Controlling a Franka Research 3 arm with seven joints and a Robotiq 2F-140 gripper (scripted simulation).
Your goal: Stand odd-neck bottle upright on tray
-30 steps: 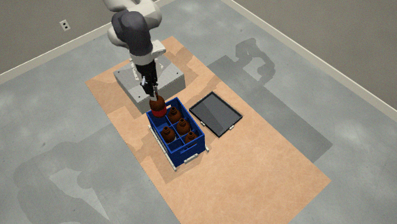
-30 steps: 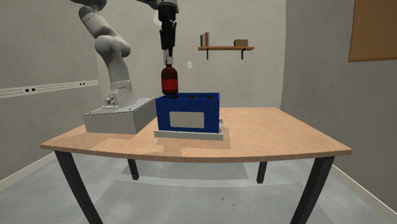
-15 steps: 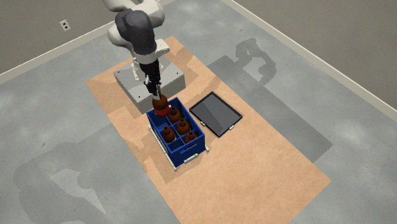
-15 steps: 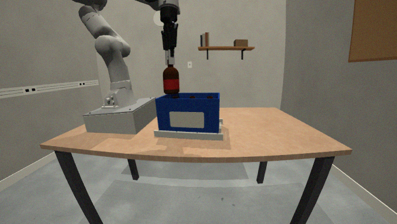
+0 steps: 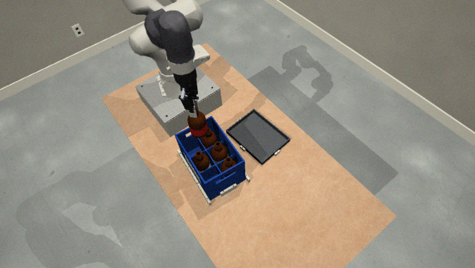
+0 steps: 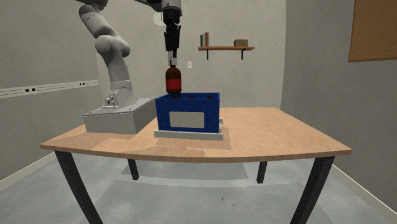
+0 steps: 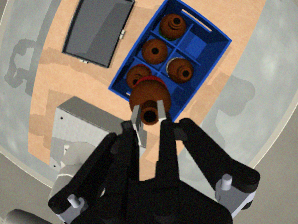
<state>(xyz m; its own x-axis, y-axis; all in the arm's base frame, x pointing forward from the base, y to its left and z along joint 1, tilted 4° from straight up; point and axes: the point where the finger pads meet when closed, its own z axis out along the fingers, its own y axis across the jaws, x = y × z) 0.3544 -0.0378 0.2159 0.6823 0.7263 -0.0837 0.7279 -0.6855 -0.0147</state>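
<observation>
My hand is 80 mm above the bottle. Also, from my hand: blue crate 80 mm ahead, 270 mm below; then dark grey tray 50 mm ahead, 260 mm to the left, 340 mm below.
</observation>
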